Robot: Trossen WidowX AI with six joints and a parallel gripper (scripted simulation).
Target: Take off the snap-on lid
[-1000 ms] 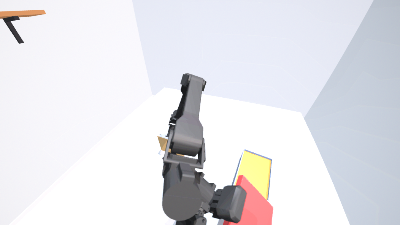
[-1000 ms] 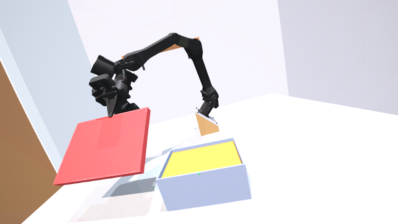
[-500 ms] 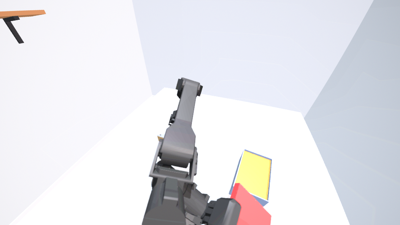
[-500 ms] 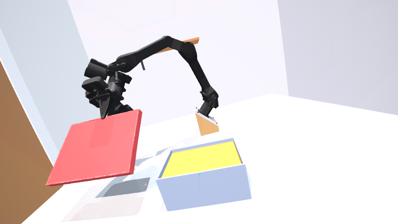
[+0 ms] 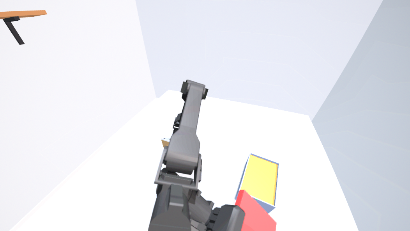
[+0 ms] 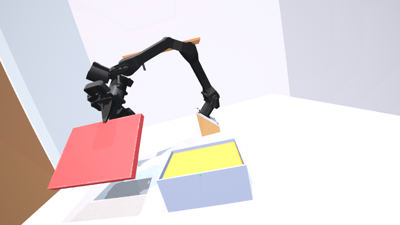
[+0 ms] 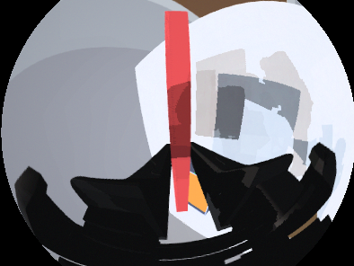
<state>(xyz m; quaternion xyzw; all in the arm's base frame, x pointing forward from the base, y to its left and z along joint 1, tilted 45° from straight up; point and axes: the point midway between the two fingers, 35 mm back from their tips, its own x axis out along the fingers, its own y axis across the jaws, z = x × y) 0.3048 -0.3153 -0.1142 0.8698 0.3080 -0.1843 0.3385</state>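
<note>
Right now my gripper tip is 6 cm short of the red lid, 5 cm above it and 1 cm to the left of it. The rest, counted from my gripper tip: pale blue storage box: 27 cm to the left, 17 cm below, 10 cm ahead.
</note>
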